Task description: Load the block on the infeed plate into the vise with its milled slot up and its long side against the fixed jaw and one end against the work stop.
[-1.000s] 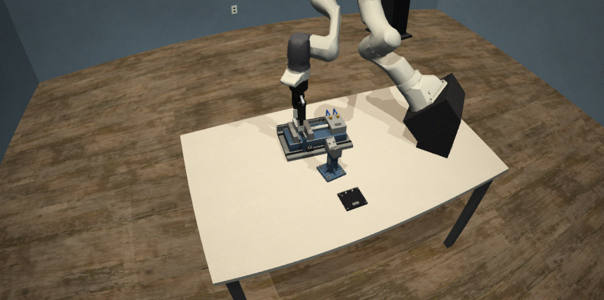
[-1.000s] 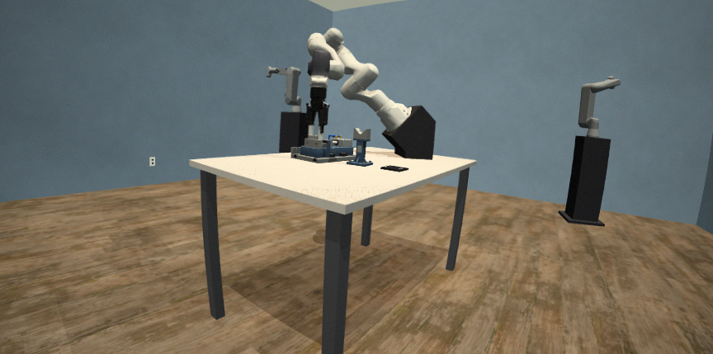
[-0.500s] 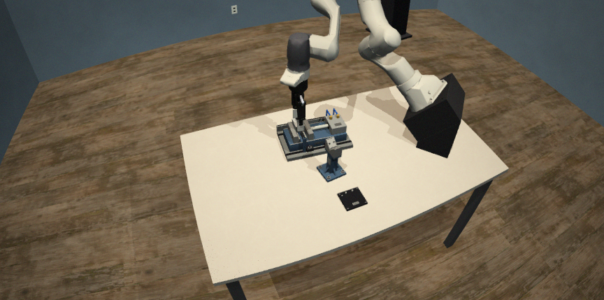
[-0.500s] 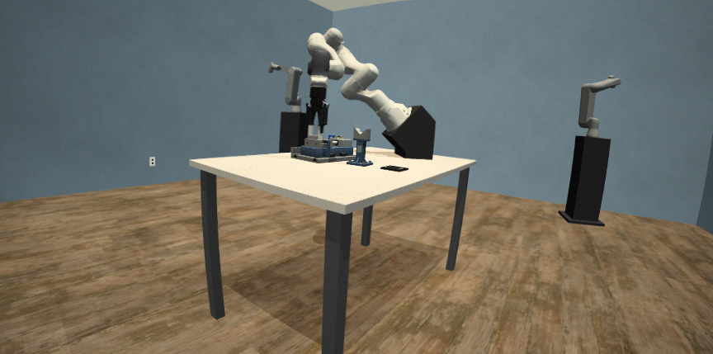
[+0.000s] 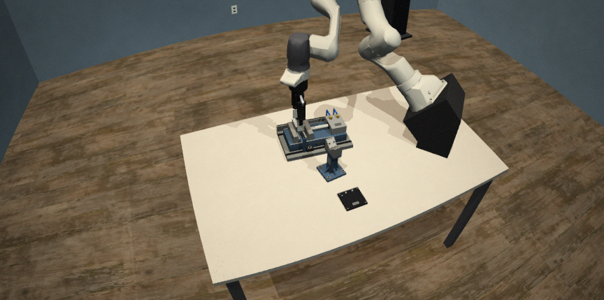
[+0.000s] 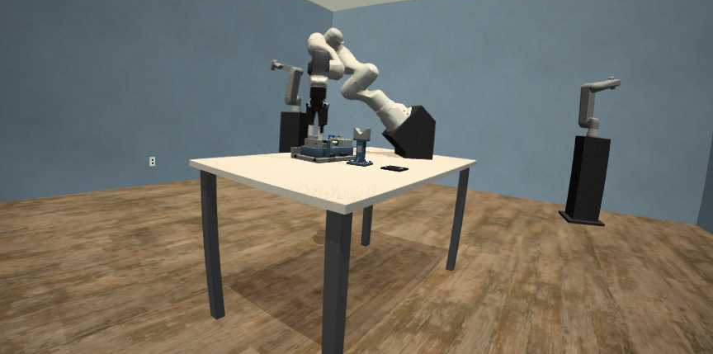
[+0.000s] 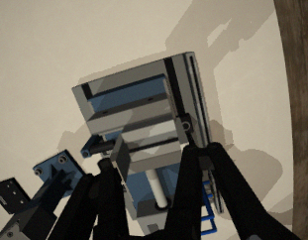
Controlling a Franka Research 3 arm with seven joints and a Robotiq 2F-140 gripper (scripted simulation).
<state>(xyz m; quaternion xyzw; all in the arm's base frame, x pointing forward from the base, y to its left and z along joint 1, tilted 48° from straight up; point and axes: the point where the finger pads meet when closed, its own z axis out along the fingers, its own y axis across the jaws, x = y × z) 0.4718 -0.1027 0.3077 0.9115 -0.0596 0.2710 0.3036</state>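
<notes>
Right now the part is 20 mm below my hand. From my hand the other things lie so: black infeed plate (400 mm to the left, 120 mm below, 20 mm ahead); vise (80 mm below, 60 mm behind, 40 mm to the left); air cylinder (150 mm behind, 70 mm to the left, 40 mm below).
</notes>
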